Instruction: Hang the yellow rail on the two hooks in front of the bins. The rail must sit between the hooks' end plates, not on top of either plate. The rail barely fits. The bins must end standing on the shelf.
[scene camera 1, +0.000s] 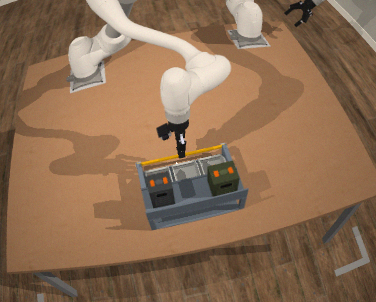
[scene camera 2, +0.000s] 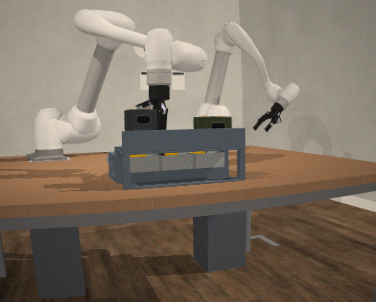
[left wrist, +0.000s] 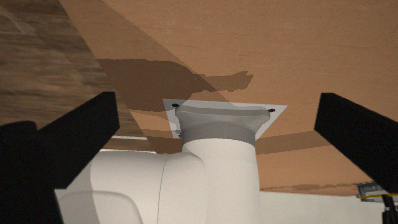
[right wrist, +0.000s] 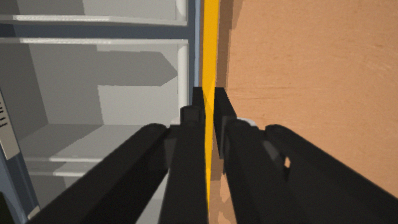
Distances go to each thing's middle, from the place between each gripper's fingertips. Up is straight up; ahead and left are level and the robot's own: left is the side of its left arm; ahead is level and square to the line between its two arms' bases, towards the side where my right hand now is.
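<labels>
My right gripper is 30 mm above the blue-grey shelf (scene camera 2: 219, 139), 130 mm short of it and 10 mm to the left of it.
Relative to my left hand, the blue-grey shelf is 5 cm below, 90 cm ahead and 102 cm to the right.
</labels>
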